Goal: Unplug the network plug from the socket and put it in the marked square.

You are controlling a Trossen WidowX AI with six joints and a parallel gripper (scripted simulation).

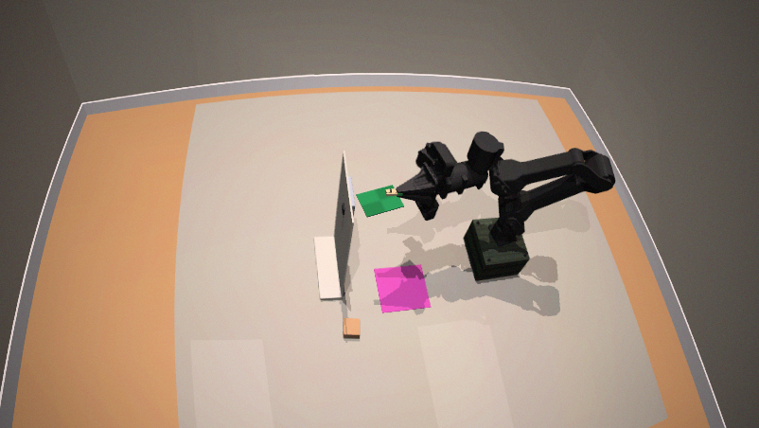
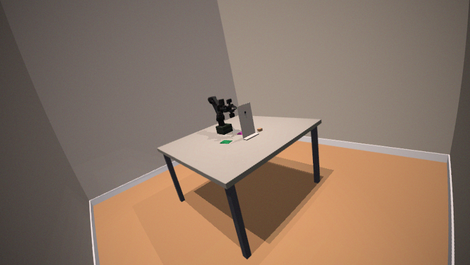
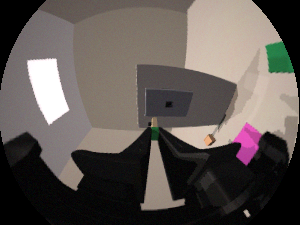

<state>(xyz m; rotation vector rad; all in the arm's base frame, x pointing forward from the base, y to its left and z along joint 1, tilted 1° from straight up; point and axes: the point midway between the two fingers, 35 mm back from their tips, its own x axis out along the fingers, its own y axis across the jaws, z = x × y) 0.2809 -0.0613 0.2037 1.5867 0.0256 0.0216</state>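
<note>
Now: gripper tip 29 cm above the magenta square, 8 cm to the right of it and 4 cm past it. The rest, counted from my gripper tip: grey panel 14 cm below, 10 cm ahead, 2 cm to the right; then network plug right at my gripper tip.
</note>
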